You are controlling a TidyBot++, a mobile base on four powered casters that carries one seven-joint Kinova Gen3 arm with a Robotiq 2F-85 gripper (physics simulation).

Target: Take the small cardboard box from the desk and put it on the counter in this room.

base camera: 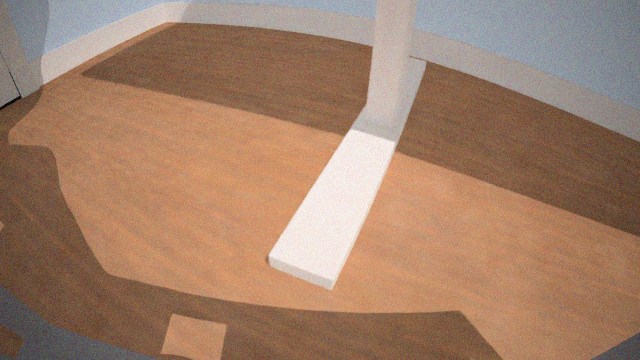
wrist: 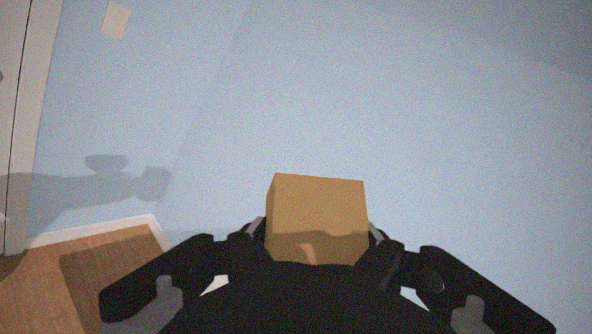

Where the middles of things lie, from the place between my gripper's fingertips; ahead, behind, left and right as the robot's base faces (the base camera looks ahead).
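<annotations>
Small cardboard box (wrist: 315, 220): 20 mm behind my hand.
</annotations>
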